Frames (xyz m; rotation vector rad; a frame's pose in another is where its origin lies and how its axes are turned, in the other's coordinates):
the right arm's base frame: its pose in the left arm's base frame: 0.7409 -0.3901 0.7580 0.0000 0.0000 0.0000
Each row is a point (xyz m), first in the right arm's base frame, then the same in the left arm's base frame.
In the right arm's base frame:
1: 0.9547 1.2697 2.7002
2: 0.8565 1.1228 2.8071
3: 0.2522 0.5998 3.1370
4: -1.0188 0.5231 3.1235
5: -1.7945 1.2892 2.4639
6: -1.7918 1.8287 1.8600
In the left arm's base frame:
1: 1.6956 0.8796 3.4582
2: 1.5974 0.7327 3.5651
3: 0.9931 0.2097 3.8950
4: -0.2779 0.1330 3.8815
5: -1.0536 0.8991 3.2219
6: -1.0509 1.4386 2.6180

